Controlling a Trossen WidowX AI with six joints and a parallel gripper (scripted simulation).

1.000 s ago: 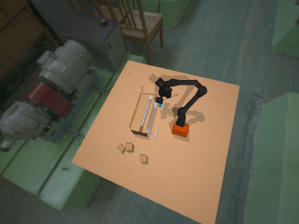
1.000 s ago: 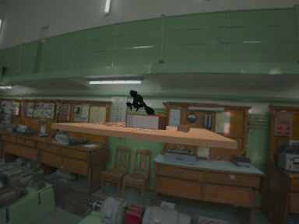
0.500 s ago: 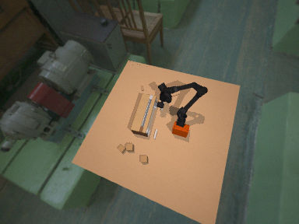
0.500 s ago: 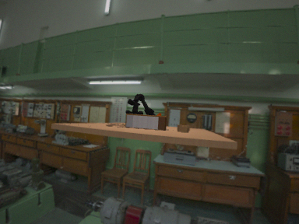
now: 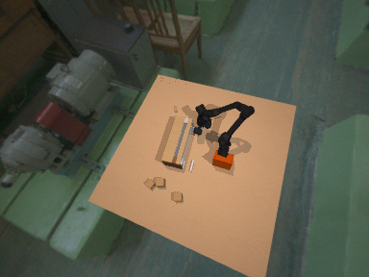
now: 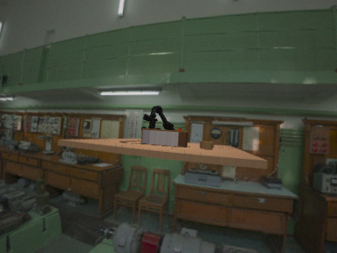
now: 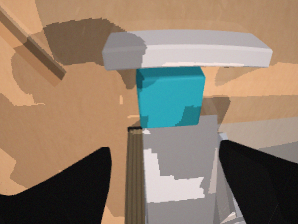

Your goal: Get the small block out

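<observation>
The teal block lies 2 cm behind my gripper tip and 3 cm below it. The rest, counted from my gripper tip: tan box: 4 cm ahead, 17 cm to the left, 1 cm above.
</observation>
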